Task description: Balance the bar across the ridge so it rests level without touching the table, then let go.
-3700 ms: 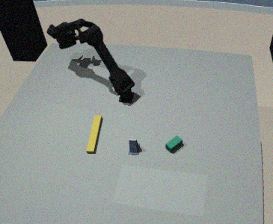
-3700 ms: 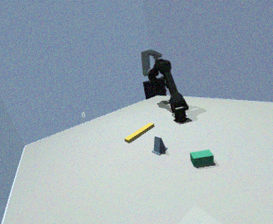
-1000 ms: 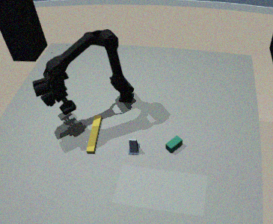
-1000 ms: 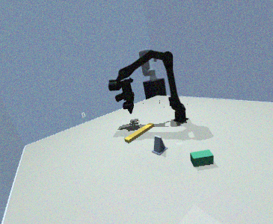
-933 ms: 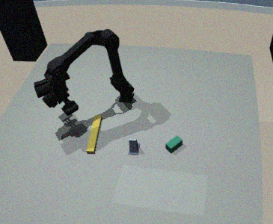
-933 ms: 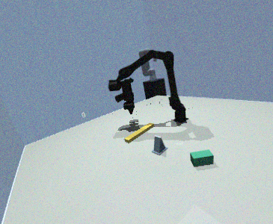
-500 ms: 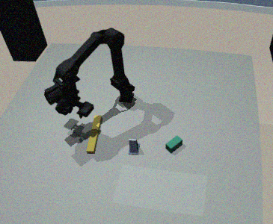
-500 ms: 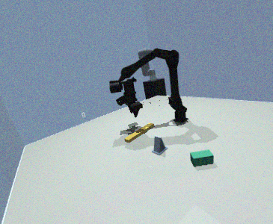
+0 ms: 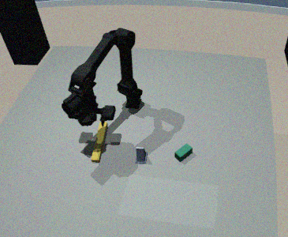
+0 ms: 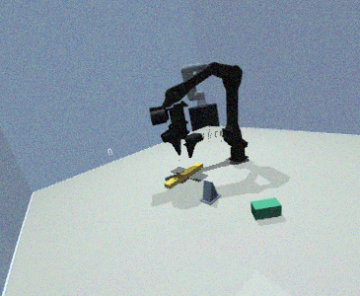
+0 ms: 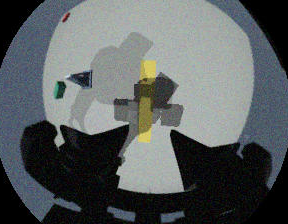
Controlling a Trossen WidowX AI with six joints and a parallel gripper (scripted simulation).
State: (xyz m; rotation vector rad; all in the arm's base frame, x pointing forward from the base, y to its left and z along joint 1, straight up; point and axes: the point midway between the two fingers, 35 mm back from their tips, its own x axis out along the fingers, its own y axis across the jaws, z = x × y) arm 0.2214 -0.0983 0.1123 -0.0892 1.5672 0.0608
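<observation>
My gripper tip is 3 cm short of the yellow bar, 1 cm to the right of it and 7 cm above it. From my gripper tip the other things lie so: green block: 3 cm ahead, 37 cm to the left, 6 cm below.
</observation>
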